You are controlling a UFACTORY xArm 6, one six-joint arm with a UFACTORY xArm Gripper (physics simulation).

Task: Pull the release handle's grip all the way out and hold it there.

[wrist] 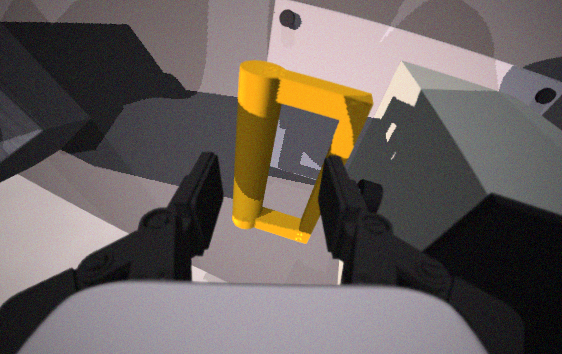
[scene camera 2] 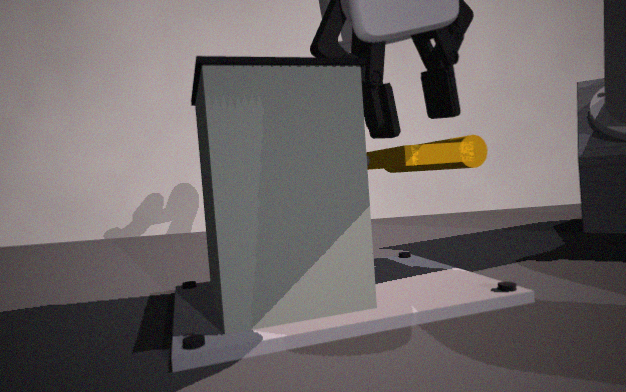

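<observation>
The release handle is a yellow frame whose round grip (scene camera 2: 474, 151) (wrist: 252, 145) is the bar farthest from the grey-green housing (scene camera 2: 295, 175) (wrist: 505, 135). The handle sticks out sideways from the housing's right side in the scene view. My gripper (scene camera 2: 414, 125) (wrist: 271, 176) is open and empty, with its fingertips above the handle. In the wrist view the grip lies between the two fingers, nearer the left one, and the right finger overlaps the handle's inner side bar. The handle's link to the housing is mostly hidden.
The housing has a dark lid (scene camera 2: 280, 61) (wrist: 505, 245) close beside my gripper. It stands on a pale base plate (scene camera 2: 450, 295) (wrist: 340, 45) with dark bolt heads. A black collar (wrist: 371, 195) shows at the housing's side. A dark grey structure (scene camera 2: 592, 190) stands at the right.
</observation>
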